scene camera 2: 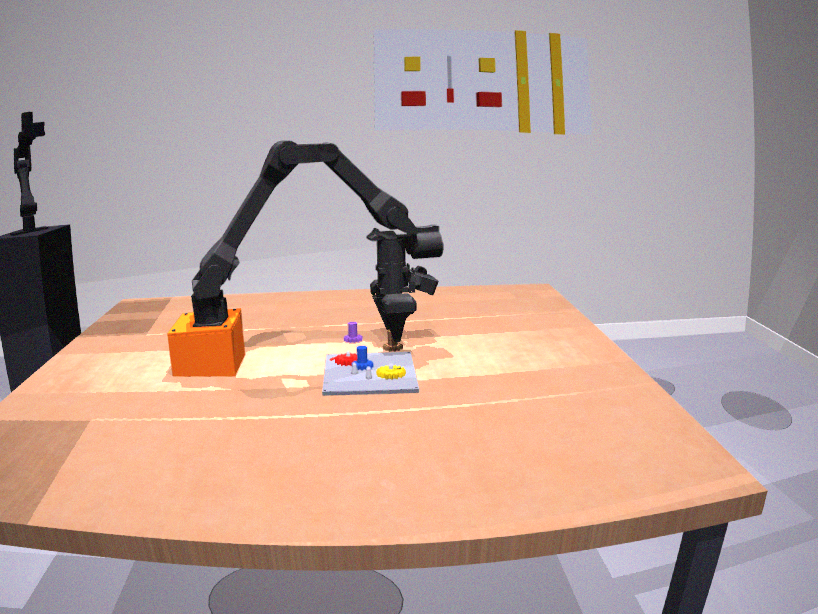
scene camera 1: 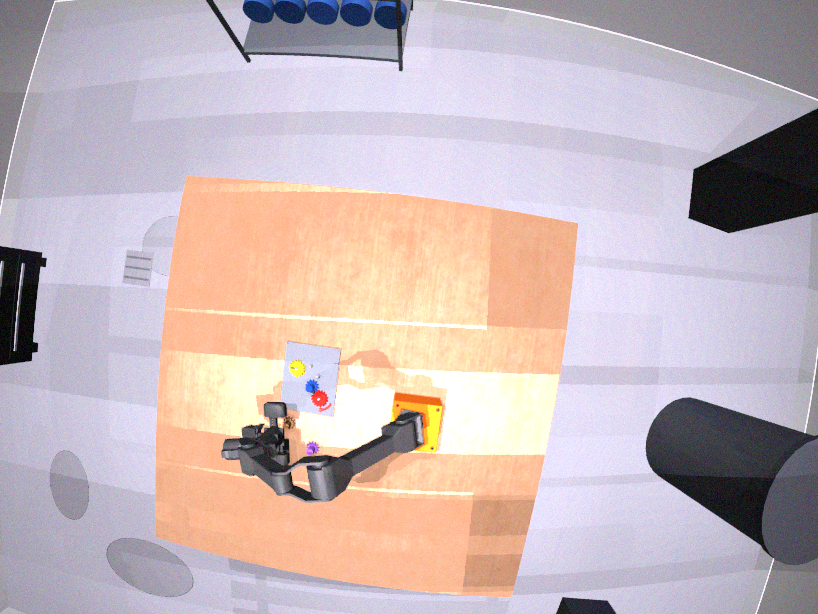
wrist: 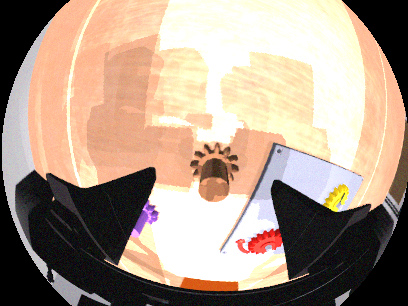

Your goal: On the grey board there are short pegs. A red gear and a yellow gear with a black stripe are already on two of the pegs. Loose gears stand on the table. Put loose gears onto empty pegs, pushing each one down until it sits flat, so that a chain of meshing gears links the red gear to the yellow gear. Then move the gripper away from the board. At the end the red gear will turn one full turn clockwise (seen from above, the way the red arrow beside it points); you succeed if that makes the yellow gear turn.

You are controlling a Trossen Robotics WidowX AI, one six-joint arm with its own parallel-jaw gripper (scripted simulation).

Observation:
My gripper (scene camera 2: 393, 335) is open and holds nothing. Also in view: a brown gear (wrist: 215, 167).
My gripper also shows in scene camera 1 (scene camera 1: 286, 425) and in the wrist view (wrist: 215, 180).

